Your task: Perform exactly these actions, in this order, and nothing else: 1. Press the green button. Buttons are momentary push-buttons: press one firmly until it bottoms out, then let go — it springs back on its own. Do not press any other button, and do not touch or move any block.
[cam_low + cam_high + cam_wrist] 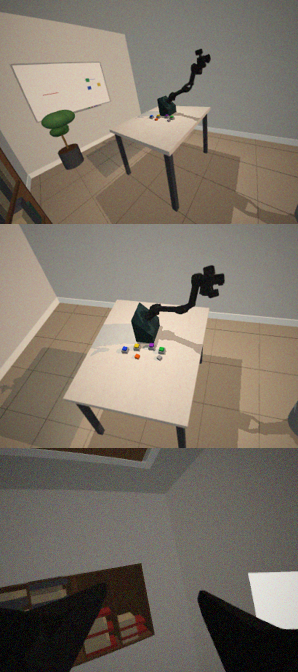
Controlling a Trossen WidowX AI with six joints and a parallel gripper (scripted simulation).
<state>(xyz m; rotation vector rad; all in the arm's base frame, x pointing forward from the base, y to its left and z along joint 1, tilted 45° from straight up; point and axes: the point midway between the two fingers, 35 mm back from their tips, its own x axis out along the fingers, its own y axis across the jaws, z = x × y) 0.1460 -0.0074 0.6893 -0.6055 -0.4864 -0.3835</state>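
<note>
My gripper tip is now 62 cm above the green button, 36 cm to the left of it and 1 cm past it. Round my gripper tip: grey block: 64 cm below, 37 cm to the right, 6 cm ahead; yellow button: 62 cm below, 57 cm to the right, 3 cm behind; purple button: 62 cm below, 45 cm to the right, 4 cm behind.
</note>
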